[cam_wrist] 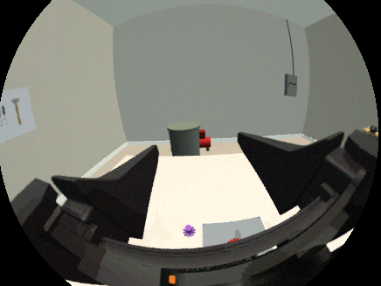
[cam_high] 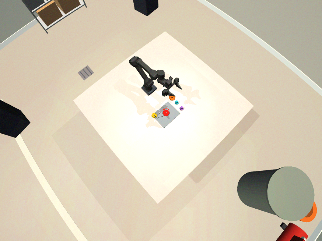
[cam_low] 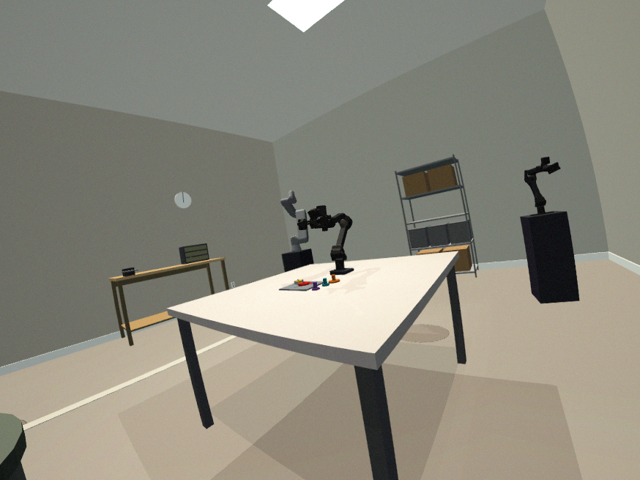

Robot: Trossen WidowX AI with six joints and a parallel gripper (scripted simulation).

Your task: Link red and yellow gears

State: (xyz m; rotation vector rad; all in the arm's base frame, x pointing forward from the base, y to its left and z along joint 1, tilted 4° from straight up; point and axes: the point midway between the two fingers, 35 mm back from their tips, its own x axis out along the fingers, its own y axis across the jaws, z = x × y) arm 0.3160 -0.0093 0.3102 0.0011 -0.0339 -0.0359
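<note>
My gripper tip is now 10 cm past the orange gear, 6 cm to the right of it and 33 cm above it. From my gripper tip the other things lie so: purple gear: 4 cm ahead, 3 cm to the left, 33 cm below; then teal gear: 3 cm behind, 5 cm to the left, 33 cm below; then red gear: 5 cm behind, 10 cm to the right, 33 cm below.
</note>
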